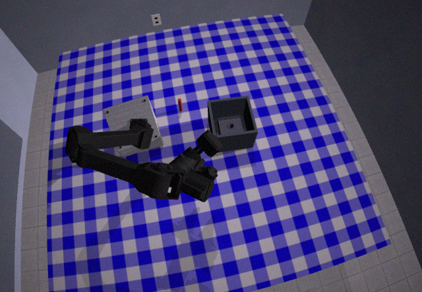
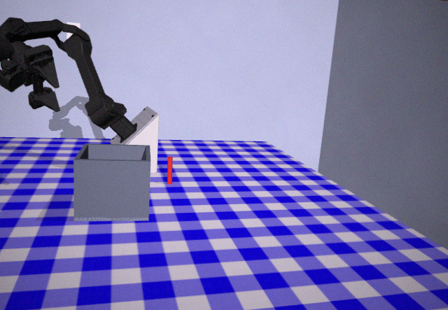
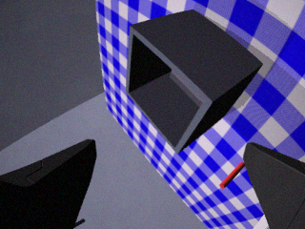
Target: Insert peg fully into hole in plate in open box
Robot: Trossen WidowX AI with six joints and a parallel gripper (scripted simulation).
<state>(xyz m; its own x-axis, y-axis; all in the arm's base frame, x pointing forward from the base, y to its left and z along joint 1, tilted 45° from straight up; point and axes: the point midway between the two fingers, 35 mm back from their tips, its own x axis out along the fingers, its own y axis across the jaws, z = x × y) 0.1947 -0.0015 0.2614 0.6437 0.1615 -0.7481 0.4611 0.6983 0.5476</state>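
The red peg lies 31 cm to the left of my hand, 22 cm below it and 7 cm behind it. Also, from my hand: grey plate: 21 cm below, 17 cm to the left, 12 cm ahead.
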